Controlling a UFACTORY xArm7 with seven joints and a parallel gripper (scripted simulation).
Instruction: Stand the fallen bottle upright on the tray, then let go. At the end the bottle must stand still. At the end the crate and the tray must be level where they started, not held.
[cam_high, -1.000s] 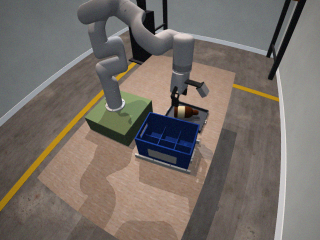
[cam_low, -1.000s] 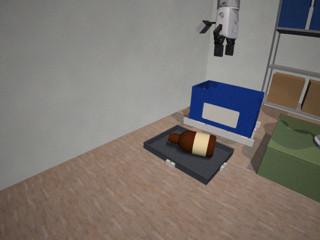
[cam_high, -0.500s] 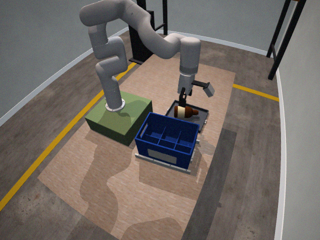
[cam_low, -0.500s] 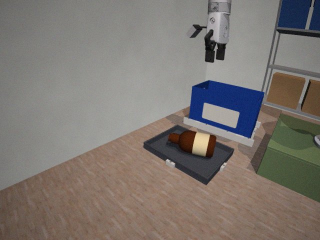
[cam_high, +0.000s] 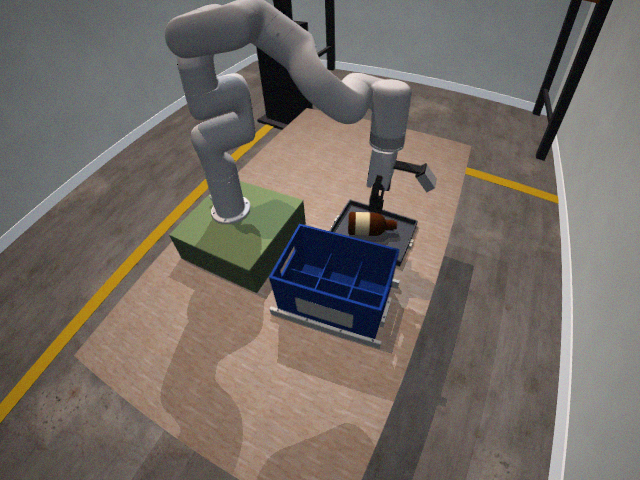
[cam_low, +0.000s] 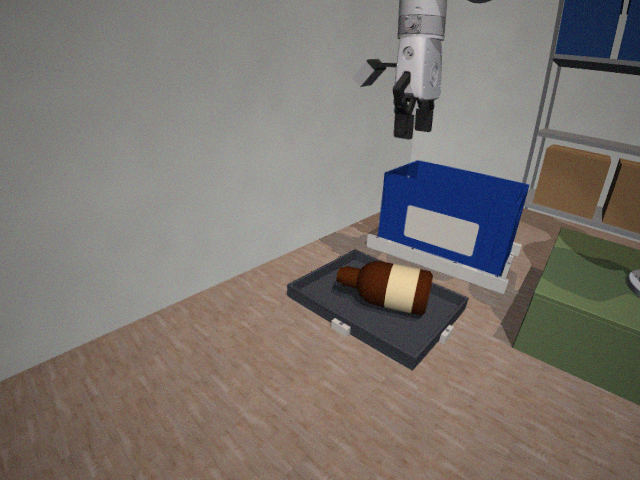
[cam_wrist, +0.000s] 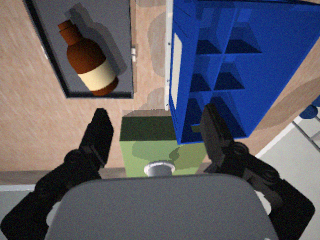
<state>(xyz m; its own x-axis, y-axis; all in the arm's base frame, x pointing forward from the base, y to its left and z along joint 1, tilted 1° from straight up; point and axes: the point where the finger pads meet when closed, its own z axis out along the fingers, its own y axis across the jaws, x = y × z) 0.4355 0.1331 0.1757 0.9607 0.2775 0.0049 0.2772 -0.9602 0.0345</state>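
Right now the brown bottle is 24 cm below my hand, 12 cm to the left of it and 7 cm behind it. From my hand the other things lie so: dark grey tray (27 cm below, 12 cm to the left, 7 cm behind); blue crate (20 cm below, 16 cm to the right, 2 cm behind).
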